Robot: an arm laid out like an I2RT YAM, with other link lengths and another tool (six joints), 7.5 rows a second.
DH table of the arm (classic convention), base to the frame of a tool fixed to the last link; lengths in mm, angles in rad. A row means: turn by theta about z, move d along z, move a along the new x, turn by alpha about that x. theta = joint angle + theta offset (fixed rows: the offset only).
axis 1: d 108.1, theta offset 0, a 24.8, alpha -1.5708
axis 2: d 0, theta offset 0, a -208.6, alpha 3.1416
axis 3: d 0, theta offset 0.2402, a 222, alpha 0
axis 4: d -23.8, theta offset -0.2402, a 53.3, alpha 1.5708
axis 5: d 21.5, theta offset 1.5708, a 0, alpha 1.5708
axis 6: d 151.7, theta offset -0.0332, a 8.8, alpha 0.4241
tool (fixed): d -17.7, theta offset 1.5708, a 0, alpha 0
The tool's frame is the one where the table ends.
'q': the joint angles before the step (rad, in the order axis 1, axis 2, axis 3, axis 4, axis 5, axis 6). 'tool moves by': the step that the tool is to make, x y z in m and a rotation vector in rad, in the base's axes. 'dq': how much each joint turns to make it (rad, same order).
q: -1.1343, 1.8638, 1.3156, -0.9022, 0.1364, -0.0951
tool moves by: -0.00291, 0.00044, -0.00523, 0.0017, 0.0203, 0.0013
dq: -0.0004, 0.0096, -0.0151, 0.0151, 0.0174, -0.0038
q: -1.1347, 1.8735, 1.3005, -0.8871, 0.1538, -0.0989
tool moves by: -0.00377, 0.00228, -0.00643, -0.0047, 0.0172, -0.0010
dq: -0.0004, -0.0024, -0.0367, 0.0315, 0.0175, -0.0014
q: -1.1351, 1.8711, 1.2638, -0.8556, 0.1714, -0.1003
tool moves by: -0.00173, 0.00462, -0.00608, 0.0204, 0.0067, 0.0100
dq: -0.0001, 0.0050, -0.0234, 0.0088, -0.0035, -0.0099
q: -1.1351, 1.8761, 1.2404, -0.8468, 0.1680, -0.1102
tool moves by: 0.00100, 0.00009, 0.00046, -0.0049, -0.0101, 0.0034
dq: 0.0000, -0.0078, -0.0063, 0.0077, -0.0074, -0.0028
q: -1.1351, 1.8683, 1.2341, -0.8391, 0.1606, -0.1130
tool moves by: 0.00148, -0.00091, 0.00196, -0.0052, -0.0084, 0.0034
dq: 0.0008, -0.0049, 0.0043, -0.0007, -0.0057, -0.0021
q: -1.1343, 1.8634, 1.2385, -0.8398, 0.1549, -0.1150
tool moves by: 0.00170, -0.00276, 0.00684, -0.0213, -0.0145, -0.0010
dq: -0.0006, -0.0192, 0.0097, -0.0036, -0.0041, 0.0009
